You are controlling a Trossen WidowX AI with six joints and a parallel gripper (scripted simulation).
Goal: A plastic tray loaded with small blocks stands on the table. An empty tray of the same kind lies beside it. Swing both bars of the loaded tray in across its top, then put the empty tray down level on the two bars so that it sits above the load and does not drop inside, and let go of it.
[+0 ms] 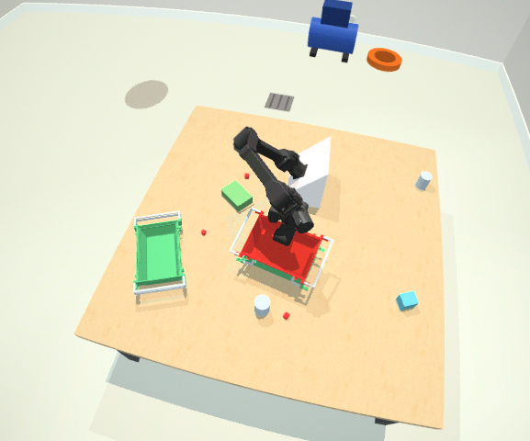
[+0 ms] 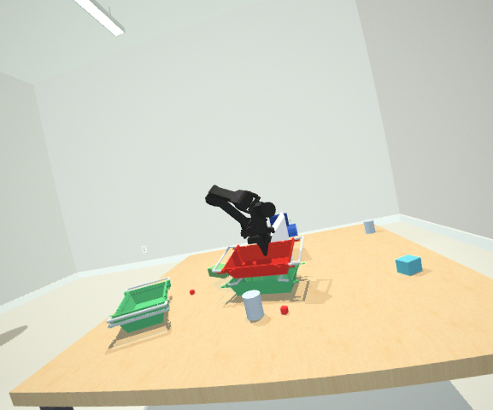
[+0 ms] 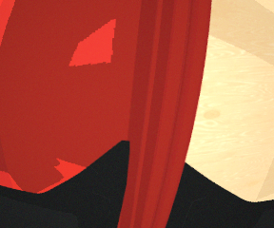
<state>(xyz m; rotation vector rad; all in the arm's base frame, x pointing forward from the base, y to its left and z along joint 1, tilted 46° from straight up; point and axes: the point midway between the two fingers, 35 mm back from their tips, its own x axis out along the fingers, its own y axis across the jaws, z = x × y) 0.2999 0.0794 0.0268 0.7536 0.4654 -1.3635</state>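
Now: the red tray 7 cm ahead of my gripper tip, 1 cm to the right of it and 2 cm above it. Also, from my gripper tip: cyan cube: 9 cm ahead, 49 cm to the left, 9 cm below; then flat green block: 17 cm behind, 27 cm to the right, 9 cm below.
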